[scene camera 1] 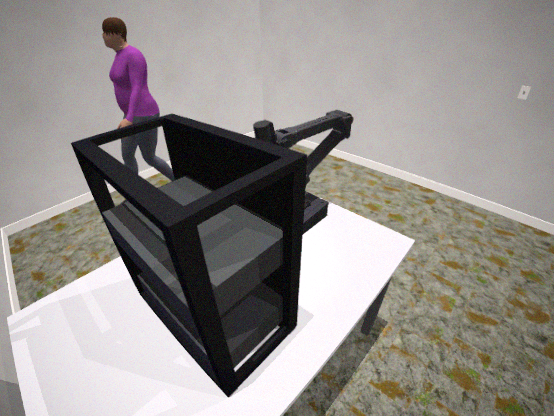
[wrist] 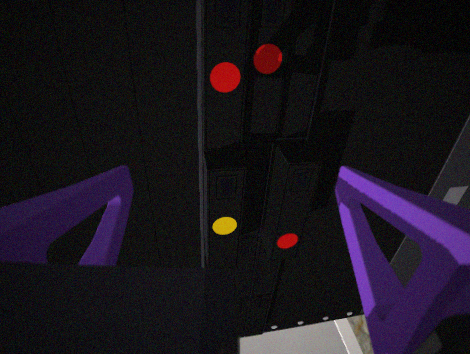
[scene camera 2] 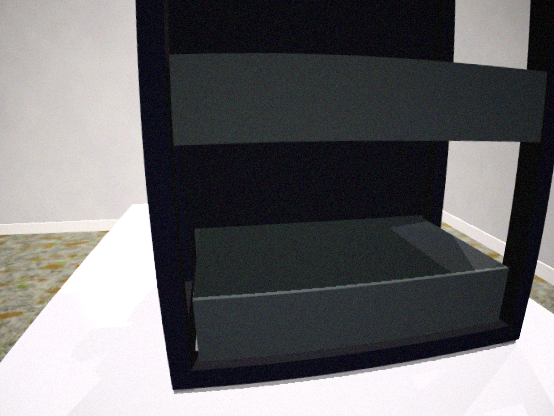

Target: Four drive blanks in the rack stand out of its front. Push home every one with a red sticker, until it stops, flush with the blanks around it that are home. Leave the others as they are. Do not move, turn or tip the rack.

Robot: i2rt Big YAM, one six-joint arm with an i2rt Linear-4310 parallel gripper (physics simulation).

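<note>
The black rack (scene camera 1: 131, 182) (scene camera 2: 155, 150) stands upright on the table; its front faces away from both scene cameras. In the dark wrist view, a blank with a red sticker (wrist: 225, 77) is at upper left, with another red sticker (wrist: 268, 58) close to its right. Lower down, a blank with a yellow sticker (wrist: 224, 225) is at left and one with a red sticker (wrist: 287, 241) at right; both look proud of the front. How far the upper two stand out, I cannot tell. My gripper (wrist: 234, 177) is open and empty, its fingers spread either side of the lower blanks' columns. The rack hides it in scene camera 1.
My arm (scene camera 1: 305, 127) reaches from its base (scene camera 1: 315, 212) behind the rack. Two grey boxes sit inside the rack, an upper one (scene camera 2: 350, 100) and a lower one (scene camera 2: 350, 310). The white table (scene camera 1: 345, 255) carries the rack. A person in purple (scene camera 1: 132, 82) is beyond the table.
</note>
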